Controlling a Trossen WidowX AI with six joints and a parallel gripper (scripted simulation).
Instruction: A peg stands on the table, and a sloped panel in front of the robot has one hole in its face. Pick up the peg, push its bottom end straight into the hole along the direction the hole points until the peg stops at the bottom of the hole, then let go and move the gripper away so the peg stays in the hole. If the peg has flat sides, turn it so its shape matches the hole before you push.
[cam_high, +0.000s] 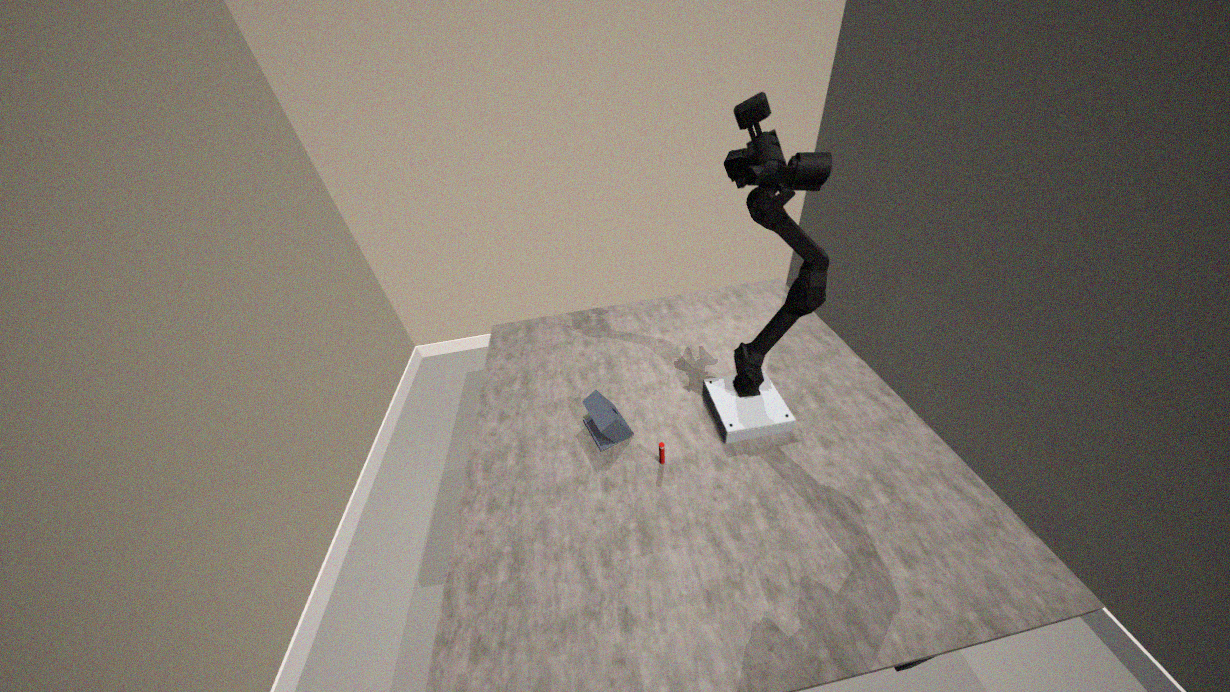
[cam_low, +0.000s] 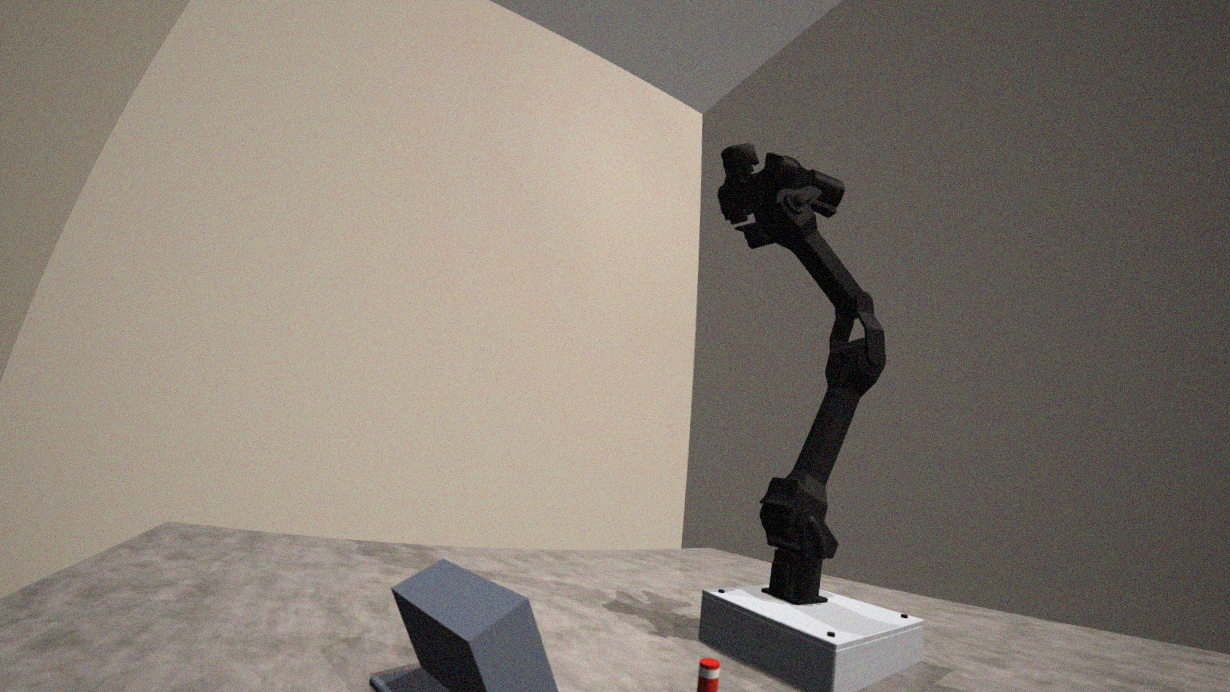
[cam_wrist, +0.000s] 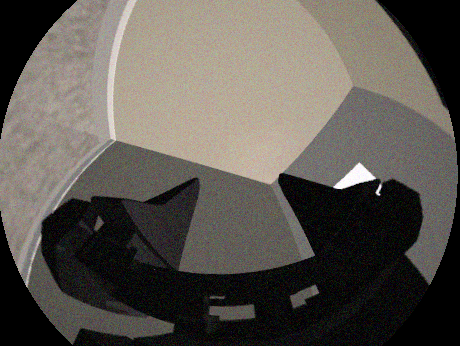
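My gripper tip is 670 mm above the red peg, 340 mm to the right of it and 290 mm short of it. Round my gripper tip: blue-grey sloped panel: 680 mm below, 420 mm ahead, 200 mm to the left.
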